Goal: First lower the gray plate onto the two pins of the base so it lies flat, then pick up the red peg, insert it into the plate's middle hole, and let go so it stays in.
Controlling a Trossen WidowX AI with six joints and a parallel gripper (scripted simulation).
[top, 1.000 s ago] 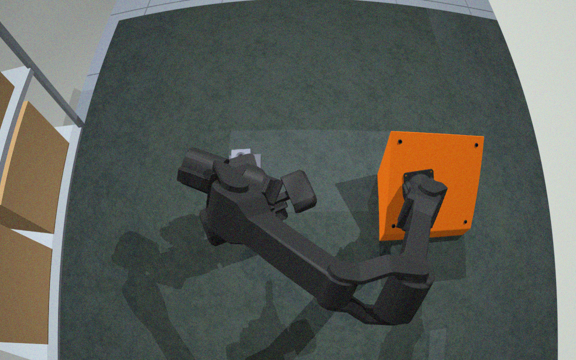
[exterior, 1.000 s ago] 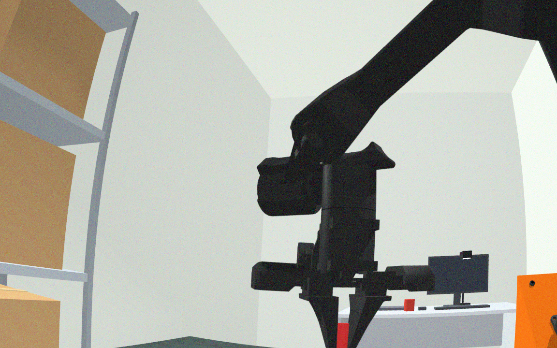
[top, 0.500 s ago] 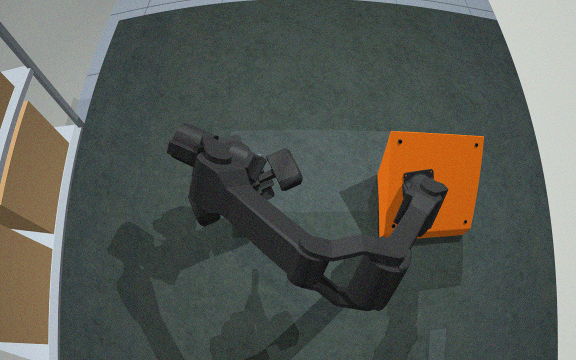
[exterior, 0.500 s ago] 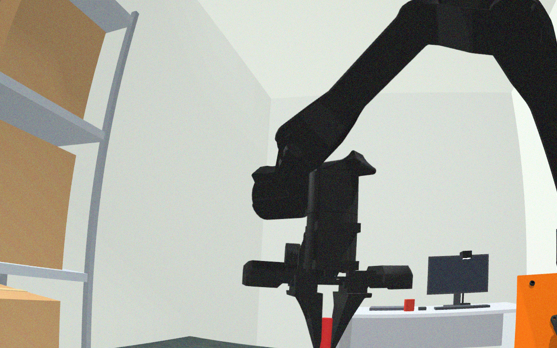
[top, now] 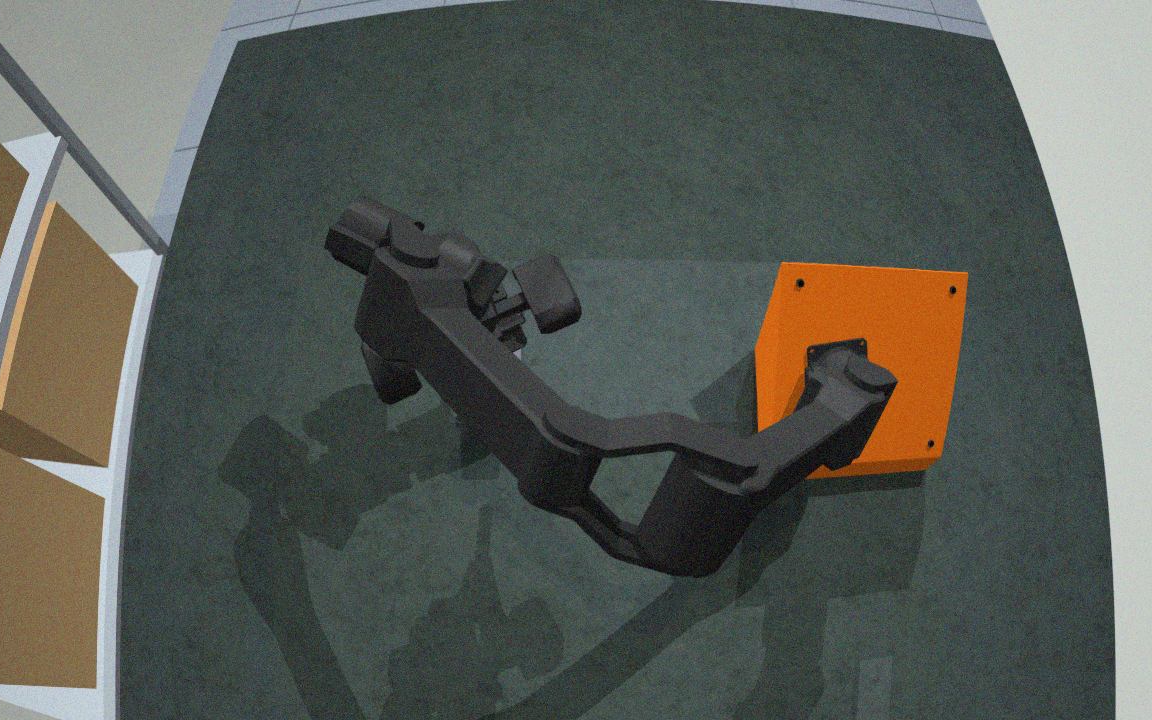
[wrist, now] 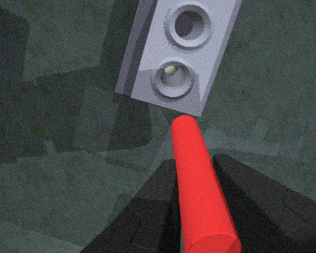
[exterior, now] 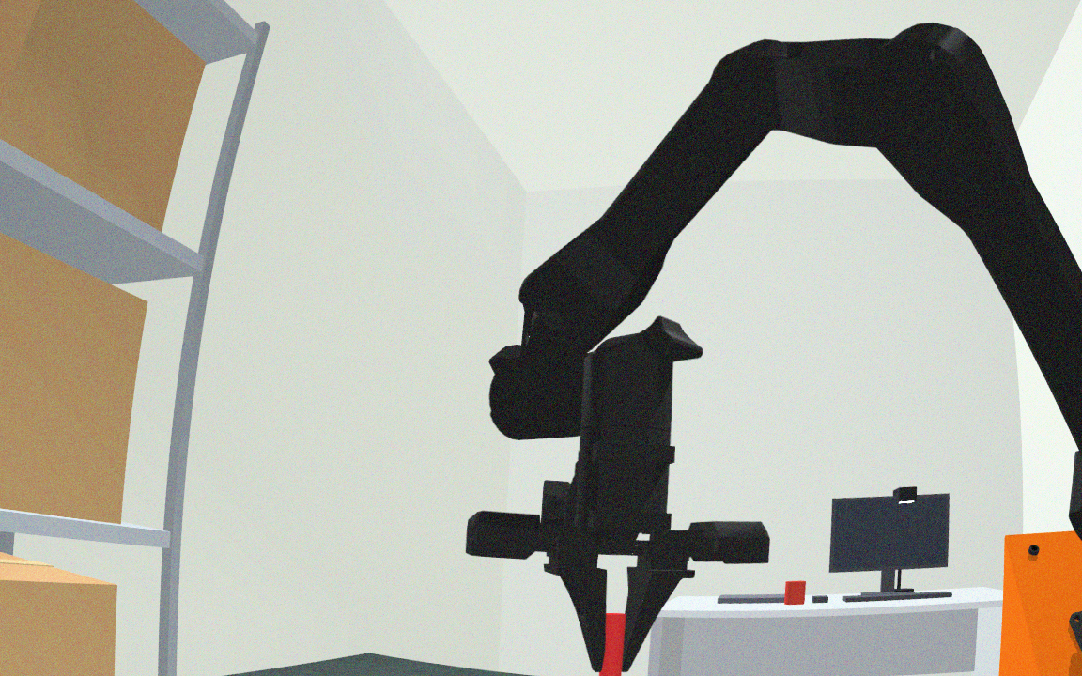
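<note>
My gripper tip is now 10 mm short of the gray plate, 50 mm to the left of it and 80 mm above it. From my gripper tip the other things lie so: gray base (10 mm ahead, 50 mm to the right, 110 mm below); then red peg (right at my gripper tip).
</note>
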